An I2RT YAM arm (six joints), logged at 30 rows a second.
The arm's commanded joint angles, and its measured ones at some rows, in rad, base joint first. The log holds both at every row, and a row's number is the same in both.
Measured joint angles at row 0:
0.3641, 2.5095, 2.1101, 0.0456, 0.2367, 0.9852
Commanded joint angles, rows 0 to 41:
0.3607, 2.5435, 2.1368, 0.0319, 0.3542, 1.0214
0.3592, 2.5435, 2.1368, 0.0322, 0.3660, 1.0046
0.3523, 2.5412, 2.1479, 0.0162, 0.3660, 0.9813
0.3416, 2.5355, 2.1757, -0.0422, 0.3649, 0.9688
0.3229, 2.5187, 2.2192, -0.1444, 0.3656, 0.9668
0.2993, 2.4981, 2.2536, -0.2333, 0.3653, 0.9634
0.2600, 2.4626, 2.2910, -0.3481, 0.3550, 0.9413
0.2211, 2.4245, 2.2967, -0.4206, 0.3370, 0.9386
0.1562, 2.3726, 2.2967, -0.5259, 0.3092, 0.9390
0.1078, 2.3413, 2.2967, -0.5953, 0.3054, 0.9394
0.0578, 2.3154, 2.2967, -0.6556, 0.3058, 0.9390
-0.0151, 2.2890, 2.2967, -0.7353, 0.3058, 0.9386
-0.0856, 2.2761, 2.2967, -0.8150, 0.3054, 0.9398
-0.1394, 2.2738, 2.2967, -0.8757, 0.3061, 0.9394
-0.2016, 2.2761, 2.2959, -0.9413, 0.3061, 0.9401
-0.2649, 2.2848, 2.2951, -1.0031, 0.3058, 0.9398
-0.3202, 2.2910, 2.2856, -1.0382, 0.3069, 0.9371
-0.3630, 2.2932, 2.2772, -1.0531, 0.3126, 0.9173
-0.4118, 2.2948, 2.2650, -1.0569, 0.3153, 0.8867
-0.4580, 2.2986, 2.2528, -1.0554, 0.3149, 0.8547
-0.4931, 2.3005, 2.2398, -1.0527, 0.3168, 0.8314
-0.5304, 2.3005, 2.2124, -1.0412, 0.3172, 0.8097
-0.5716, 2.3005, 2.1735, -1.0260, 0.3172, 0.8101
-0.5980, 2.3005, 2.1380, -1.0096, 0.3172, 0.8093
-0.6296, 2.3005, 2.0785, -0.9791, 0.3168, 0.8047
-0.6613, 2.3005, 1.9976, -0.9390, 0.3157, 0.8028
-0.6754, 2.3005, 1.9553, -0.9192, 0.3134, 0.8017
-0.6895, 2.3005, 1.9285, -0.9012, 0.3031, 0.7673
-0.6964, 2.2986, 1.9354, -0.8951, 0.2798, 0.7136
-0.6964, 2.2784, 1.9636, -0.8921, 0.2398, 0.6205
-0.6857, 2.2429, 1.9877, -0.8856, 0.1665, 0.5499
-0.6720, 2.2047, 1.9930, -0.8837, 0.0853, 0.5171
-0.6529, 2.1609, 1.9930, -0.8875, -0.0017, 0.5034
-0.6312, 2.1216, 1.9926, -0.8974, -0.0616, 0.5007
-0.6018, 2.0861, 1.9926, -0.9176, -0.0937, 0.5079
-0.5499, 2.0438, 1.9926, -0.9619, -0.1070, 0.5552
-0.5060, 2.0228, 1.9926, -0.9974, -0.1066, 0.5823
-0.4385, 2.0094, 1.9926, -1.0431, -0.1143, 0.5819
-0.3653, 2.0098, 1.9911, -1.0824, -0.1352, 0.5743
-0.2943, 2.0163, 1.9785, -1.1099, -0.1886, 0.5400
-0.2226, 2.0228, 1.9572, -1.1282, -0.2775, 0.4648
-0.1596, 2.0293, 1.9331, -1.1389, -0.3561, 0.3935
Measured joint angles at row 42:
-0.2935, 2.0003, 1.9823, -1.1103, -0.1436, 0.5392
